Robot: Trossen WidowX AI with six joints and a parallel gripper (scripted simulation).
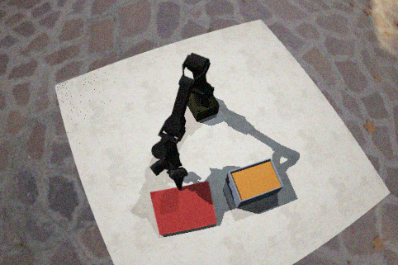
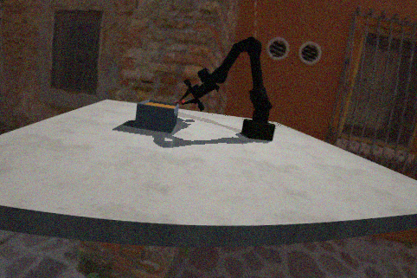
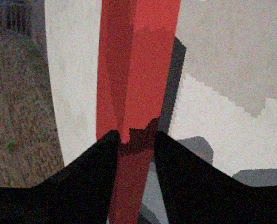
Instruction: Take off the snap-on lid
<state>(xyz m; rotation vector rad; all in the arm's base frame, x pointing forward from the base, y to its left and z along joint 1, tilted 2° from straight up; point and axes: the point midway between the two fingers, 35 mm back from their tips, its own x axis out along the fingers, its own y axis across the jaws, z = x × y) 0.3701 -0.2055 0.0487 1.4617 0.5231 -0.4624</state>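
My gripper tip is 80 mm short of the red lid and 30 mm above it. Round my gripper tip: storage box: 40 mm ahead, 310 mm to the left, 40 mm below.
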